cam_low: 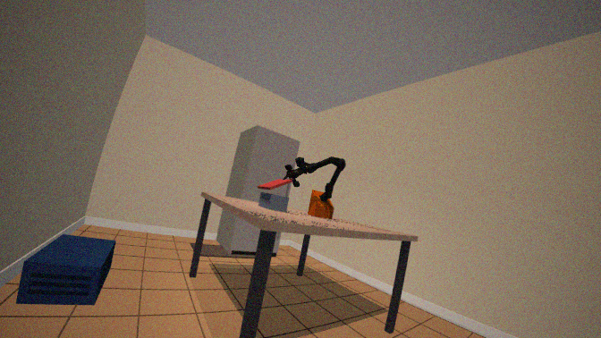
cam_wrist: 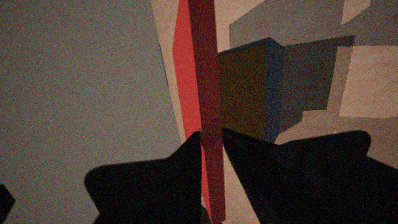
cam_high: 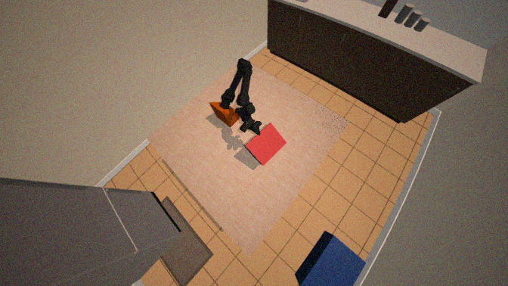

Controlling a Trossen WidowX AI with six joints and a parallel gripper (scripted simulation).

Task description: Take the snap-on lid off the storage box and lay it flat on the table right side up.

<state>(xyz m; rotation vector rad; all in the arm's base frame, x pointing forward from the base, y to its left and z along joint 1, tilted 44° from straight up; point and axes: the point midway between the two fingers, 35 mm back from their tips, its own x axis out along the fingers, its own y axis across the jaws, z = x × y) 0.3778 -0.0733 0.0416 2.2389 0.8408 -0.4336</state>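
Right now the red lid is 70 mm ahead of my gripper tip, 10 mm to the right of it and 40 mm below it. Also, from my gripper tip: storage box (50 mm ahead, 170 mm below).
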